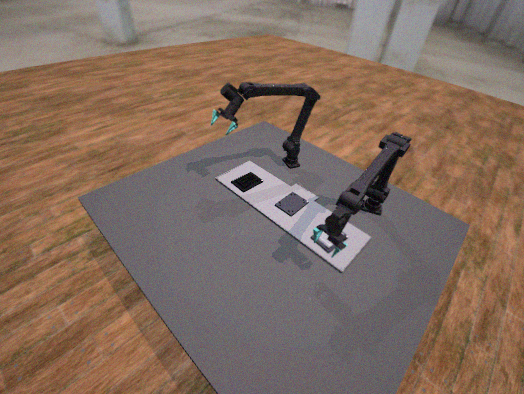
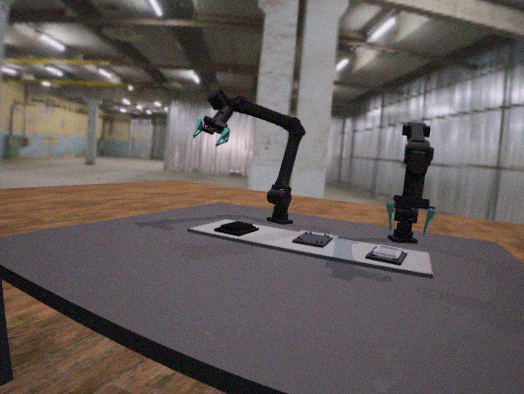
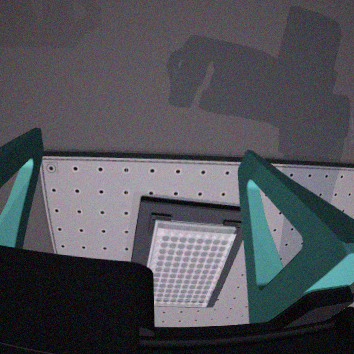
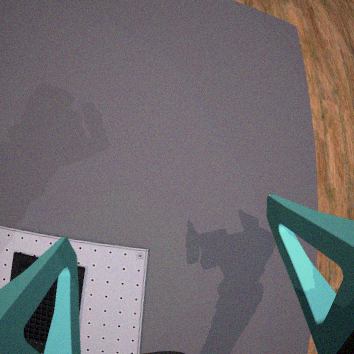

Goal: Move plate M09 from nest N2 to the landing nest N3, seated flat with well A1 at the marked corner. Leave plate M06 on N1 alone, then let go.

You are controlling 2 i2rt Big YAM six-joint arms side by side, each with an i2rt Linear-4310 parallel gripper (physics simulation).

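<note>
A white plate with a grid of round wells (image 1: 326, 241) (image 2: 387, 251) (image 3: 190, 265) sits on the dark nest (image 2: 399, 260) (image 3: 142, 225) at the board's right end. A black plate (image 1: 247, 181) (image 2: 236, 228) (image 4: 42, 317) sits at the left end. The middle nest (image 1: 292, 203) (image 2: 312, 239) is bare, with small corner posts. Plate and nest labels are not readable; the marked corner cannot be made out. My left gripper (image 1: 325, 248) (image 2: 408, 231) (image 3: 142, 148) is open and empty above the white plate. My right gripper (image 1: 220, 129) (image 2: 206, 141) (image 4: 168, 227) is open and empty, high beyond the black plate's end.
The pale perforated board (image 1: 355, 250) (image 2: 419, 262) (image 3: 90, 200) (image 4: 115, 300) holds the nests in a row on the grey table top (image 1: 225, 300) (image 2: 200, 310). The arm bases stand behind the board. Arm shadows fall across the board and table.
</note>
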